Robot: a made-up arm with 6 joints. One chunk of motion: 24 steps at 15 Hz.
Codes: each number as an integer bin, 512 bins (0 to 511) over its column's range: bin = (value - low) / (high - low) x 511, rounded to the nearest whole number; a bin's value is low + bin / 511 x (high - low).
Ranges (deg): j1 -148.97..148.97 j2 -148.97..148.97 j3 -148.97..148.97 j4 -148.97..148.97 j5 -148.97..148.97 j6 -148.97..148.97
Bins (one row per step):
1: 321 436 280 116 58 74
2: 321 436 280 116 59 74
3: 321 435 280 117 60 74
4: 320 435 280 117 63 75
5: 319 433 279 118 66 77
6: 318 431 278 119 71 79
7: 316 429 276 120 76 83
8: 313 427 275 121 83 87
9: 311 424 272 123 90 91
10: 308 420 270 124 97 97
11: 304 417 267 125 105 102
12: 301 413 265 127 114 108
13: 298 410 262 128 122 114
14: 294 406 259 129 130 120
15: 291 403 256 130 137 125
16: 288 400 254 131 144 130
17: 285 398 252 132 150 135
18: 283 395 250 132 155 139
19: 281 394 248 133 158 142
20: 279 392 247 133 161 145
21: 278 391 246 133 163 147
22: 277 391 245 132 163 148
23: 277 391 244 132 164 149
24: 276 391 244 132 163 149
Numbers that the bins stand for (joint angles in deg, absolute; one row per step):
1: 38.19 105.24 14.28 -81.34 -115.15 -105.82
2: 38.19 105.24 14.28 -81.34 -114.57 -105.82
3: 38.19 104.66 14.28 -80.75 -113.99 -105.82
4: 37.61 104.66 14.28 -80.75 -112.24 -105.24
5: 37.02 103.49 13.70 -80.17 -110.49 -104.07
6: 36.44 102.33 13.12 -79.59 -107.57 -102.91
7: 35.27 101.16 11.95 -79.00 -104.66 -100.58
8: 33.53 99.99 11.37 -78.42 -100.58 -98.24
9: 32.36 98.24 9.62 -77.25 -96.50 -95.91
10: 30.61 95.91 8.45 -76.67 -92.41 -92.41
11: 28.28 94.16 6.71 -76.09 -87.75 -89.50
12: 26.53 91.83 5.54 -74.92 -82.50 -86.00
13: 24.78 90.08 3.79 -74.34 -77.84 -82.50
14: 22.45 87.75 2.04 -73.76 -73.17 -79.00
15: 20.70 86.00 0.29 -73.17 -69.09 -76.09
16: 18.95 84.25 -0.87 -72.59 -65.01 -73.17
17: 17.20 83.09 -2.04 -72.01 -61.51 -70.26
18: 16.03 81.34 -3.21 -72.01 -58.60 -67.93
19: 14.87 80.75 -4.37 -71.42 -56.85 -66.18
20: 13.70 79.59 -4.96 -71.42 -55.10 -64.43
21: 13.12 79.00 -5.54 -71.42 -53.93 -63.26
22: 12.54 79.00 -6.12 -72.01 -53.93 -62.68
23: 12.54 79.00 -6.71 -72.01 -53.35 -62.10
24: 11.95 79.00 -6.71 -72.01 -53.93 -62.10

